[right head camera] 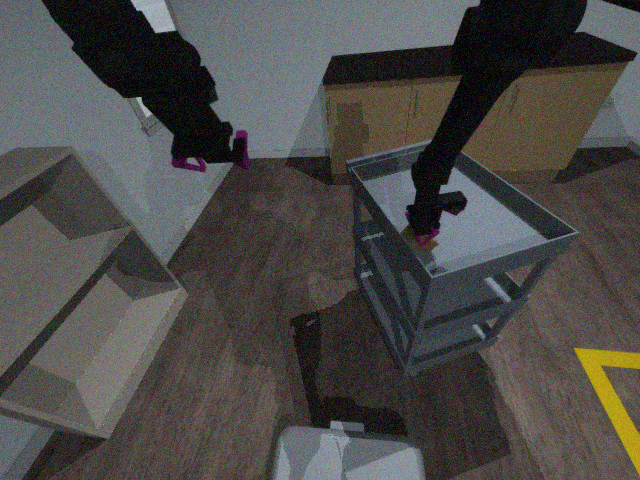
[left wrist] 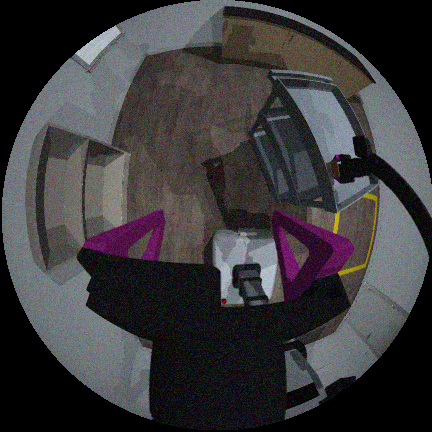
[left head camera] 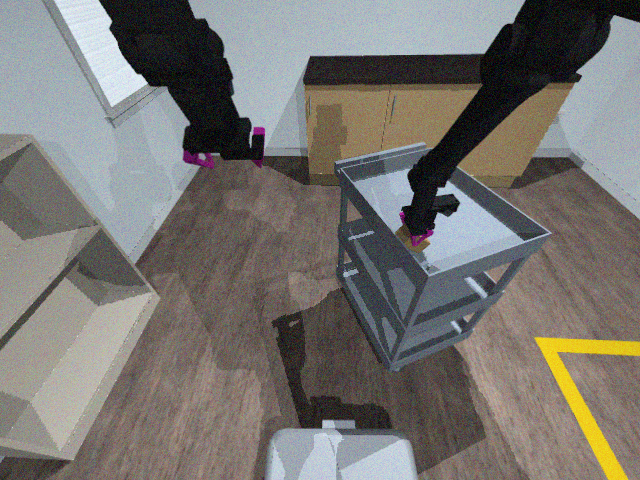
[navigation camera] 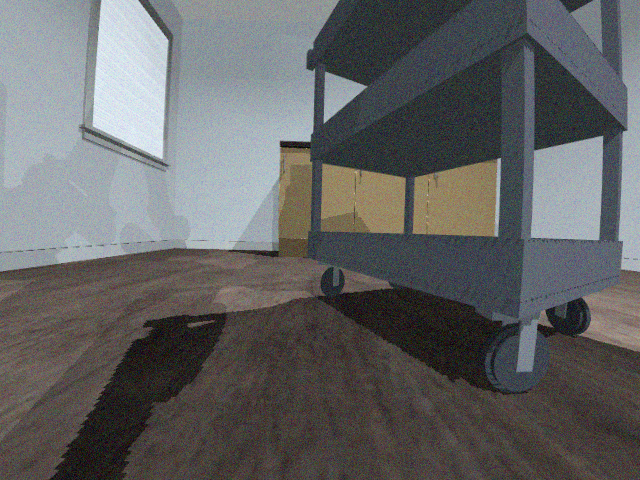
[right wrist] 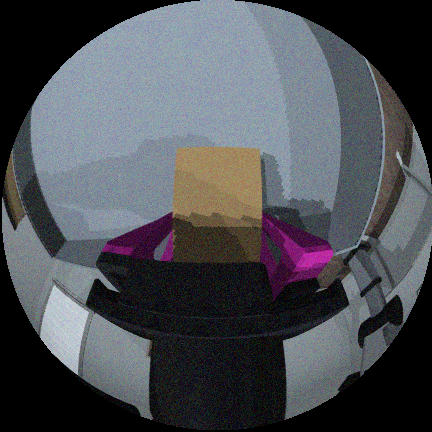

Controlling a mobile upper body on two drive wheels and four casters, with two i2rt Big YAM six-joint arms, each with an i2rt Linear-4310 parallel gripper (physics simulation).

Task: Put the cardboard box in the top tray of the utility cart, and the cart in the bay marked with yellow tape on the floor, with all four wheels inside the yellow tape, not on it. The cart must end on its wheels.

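The grey utility cart (left head camera: pixel 480 256) (right head camera: pixel 496 259) (left wrist: pixel 306 145) (navigation camera: pixel 423 268) stands upright on its wheels, left of the yellow tape (left head camera: pixel 581 400) (right head camera: pixel 610 392) (left wrist: pixel 373 235) and outside it in the left head camera. My right gripper (left head camera: pixel 416 236) (right head camera: pixel 422 236) (left wrist: pixel 332 169) (right wrist: pixel 216 214) is shut on the tan cardboard box (right wrist: pixel 217 185) (left head camera: pixel 421 245) (right head camera: pixel 429 245) (left wrist: pixel 332 169), inside the rim of the top tray, near its front left side. Whether the box touches the tray floor I cannot tell. My left gripper (left head camera: pixel 232 161) (right head camera: pixel 219 164) (left wrist: pixel 217 215) is open and empty, high up, left of the cart.
A beige open shelf unit (left head camera: pixel 126 258) (right head camera: pixel 155 260) (left wrist: pixel 86 190) stands at the left. A wooden cabinet with a dark top (left head camera: pixel 387 69) (right head camera: pixel 382 69) (navigation camera: pixel 294 145) stands against the back wall behind the cart. The robot's pale base (left head camera: pixel 341 454) (right head camera: pixel 351 454) is at the bottom of both head views.
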